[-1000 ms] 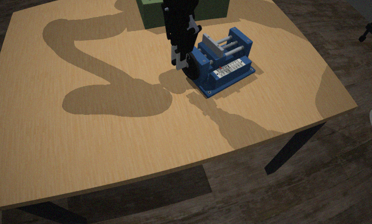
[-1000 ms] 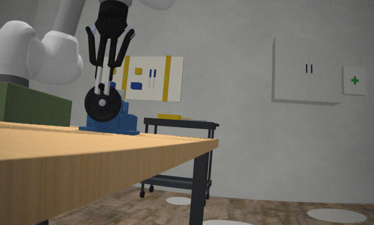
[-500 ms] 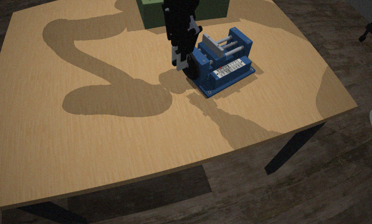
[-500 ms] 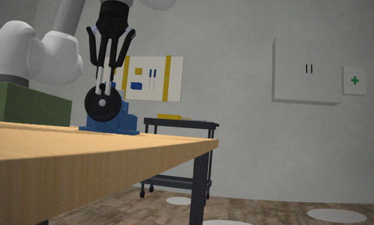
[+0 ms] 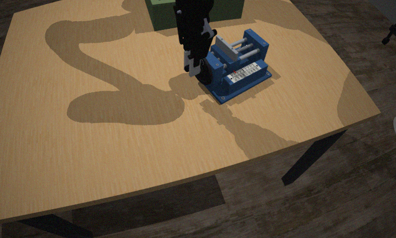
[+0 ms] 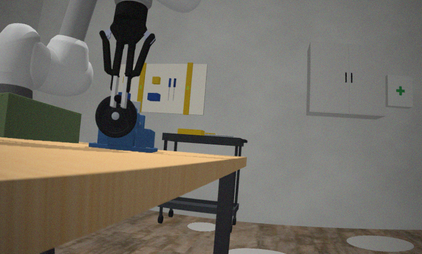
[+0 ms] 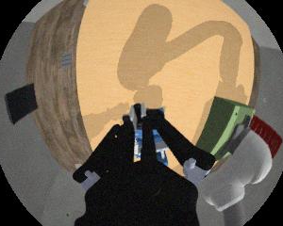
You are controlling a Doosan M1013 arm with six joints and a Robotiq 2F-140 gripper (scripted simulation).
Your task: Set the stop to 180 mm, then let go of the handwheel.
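The stop plate is 20 mm behind my hand, 120 mm to the left of it and 30 mm below it. Also, from my hand: handwheel: 10 mm behind, 20 mm to the left, 20 mm below.
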